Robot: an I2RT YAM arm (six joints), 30 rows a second.
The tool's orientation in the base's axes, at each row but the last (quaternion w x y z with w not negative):
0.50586 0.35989 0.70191 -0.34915
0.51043 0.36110 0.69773 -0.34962
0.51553 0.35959 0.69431 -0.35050
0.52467 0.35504 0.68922 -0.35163
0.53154 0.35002 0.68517 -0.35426
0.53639 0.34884 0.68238 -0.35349
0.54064 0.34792 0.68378 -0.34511
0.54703 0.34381 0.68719 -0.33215
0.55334 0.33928 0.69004 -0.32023
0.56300 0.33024 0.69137 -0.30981
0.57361 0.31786 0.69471 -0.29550
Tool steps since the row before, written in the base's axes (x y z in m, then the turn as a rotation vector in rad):
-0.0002 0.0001 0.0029 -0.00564 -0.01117 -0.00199
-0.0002 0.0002 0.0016 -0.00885 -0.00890 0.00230
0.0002 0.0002 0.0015 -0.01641 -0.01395 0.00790
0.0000 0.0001 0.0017 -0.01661 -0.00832 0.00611
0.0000 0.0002 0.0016 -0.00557 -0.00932 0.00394
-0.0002 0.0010 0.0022 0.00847 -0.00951 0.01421
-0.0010 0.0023 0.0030 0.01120 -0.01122 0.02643
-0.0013 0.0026 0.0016 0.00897 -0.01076 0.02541
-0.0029 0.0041 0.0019 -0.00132 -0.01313 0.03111
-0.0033 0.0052 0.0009 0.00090 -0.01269 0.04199
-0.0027 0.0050 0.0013 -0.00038 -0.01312 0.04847
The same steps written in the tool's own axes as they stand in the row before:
-0.0027 -0.0005 -0.0009 0.00151 -0.01014 0.00744
-0.0015 -0.0003 -0.0006 -0.00160 -0.01230 0.00301
-0.0015 0.0001 -0.0004 -0.00613 -0.02196 0.00259
-0.0016 -0.0001 -0.0004 -0.00367 -0.01911 -0.00197
-0.0015 -0.0001 -0.0005 -0.00375 -0.00991 0.00459
-0.0020 0.0001 -0.0013 -0.01636 0.00089 0.00978
-0.0025 0.0001 -0.0030 -0.02898 0.00115 0.01042
-0.0011 0.0002 -0.0031 -0.02756 -0.00039 0.00906
-0.0009 -0.0002 -0.0053 -0.03180 -0.01057 0.00433
0.0002 0.0004 -0.0062 -0.04278 -0.00914 0.00336
-0.0004 0.0009 -0.0057 -0.04903 -0.01070 0.00183

